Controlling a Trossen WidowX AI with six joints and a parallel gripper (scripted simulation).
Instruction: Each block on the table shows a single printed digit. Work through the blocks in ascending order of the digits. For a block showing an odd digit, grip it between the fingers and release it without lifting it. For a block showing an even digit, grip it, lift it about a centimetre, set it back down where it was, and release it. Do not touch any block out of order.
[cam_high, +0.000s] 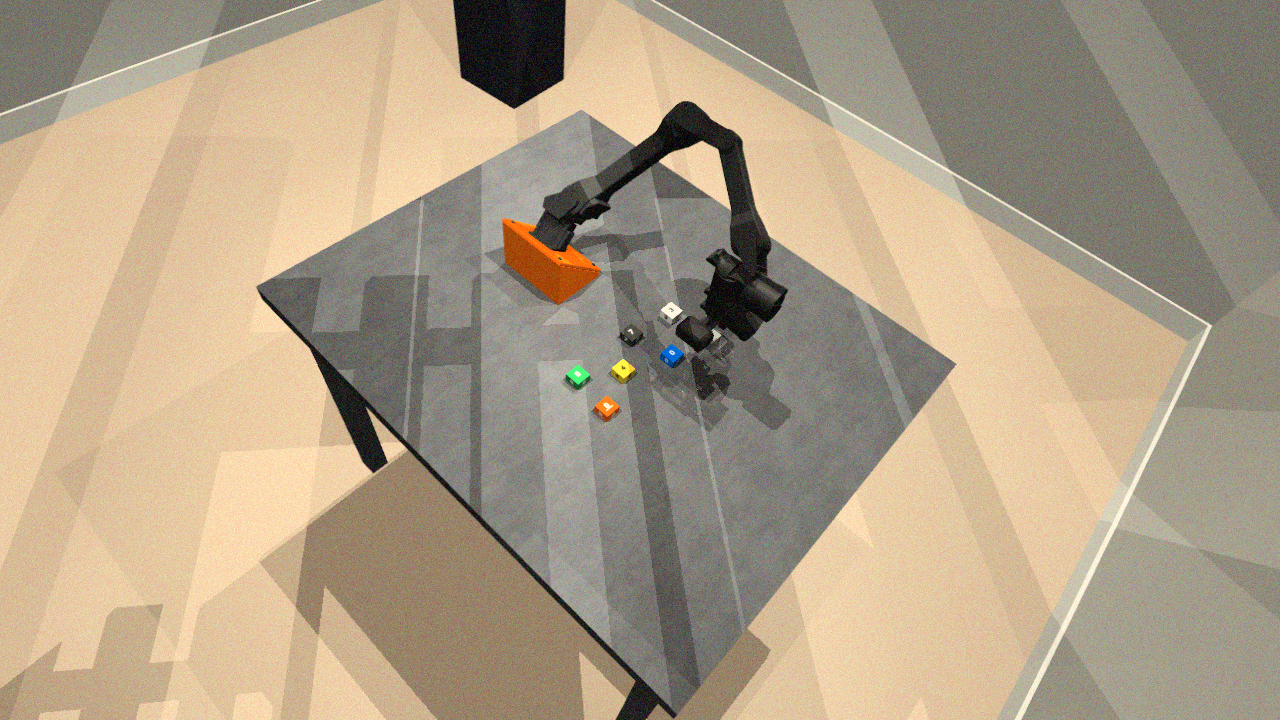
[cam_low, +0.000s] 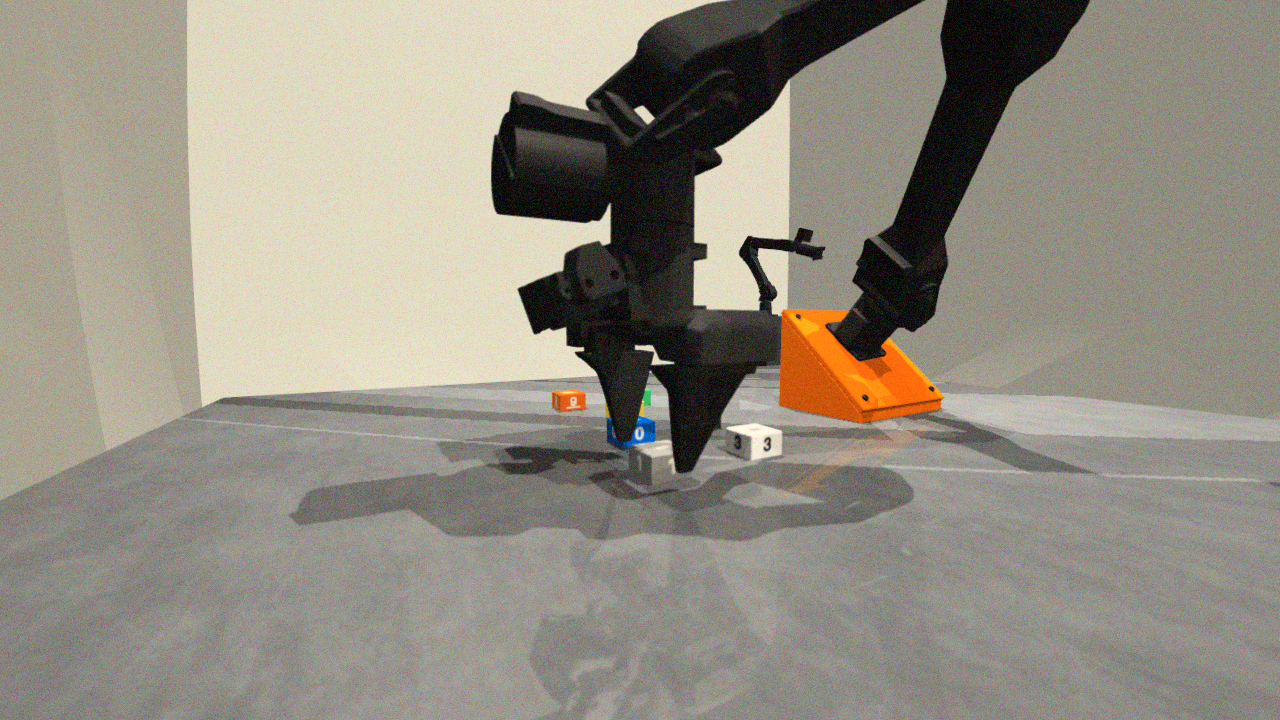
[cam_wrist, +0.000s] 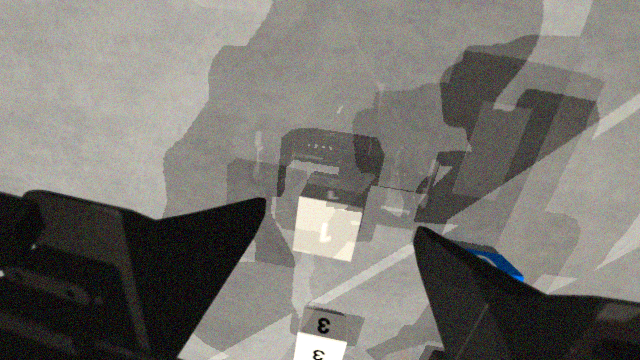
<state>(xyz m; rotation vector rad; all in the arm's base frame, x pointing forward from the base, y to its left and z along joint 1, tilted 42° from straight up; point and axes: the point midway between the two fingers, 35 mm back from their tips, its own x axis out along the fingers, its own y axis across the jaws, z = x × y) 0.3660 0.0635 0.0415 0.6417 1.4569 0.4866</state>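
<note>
My gripper tip is now 100 mm past the white 3 block. The rest, counted from my gripper tip: black 7 block: 120 mm behind, 100 mm to the right; blue 0 block: 30 mm behind, 80 mm to the right; grey 1 block: 10 mm to the left.
</note>
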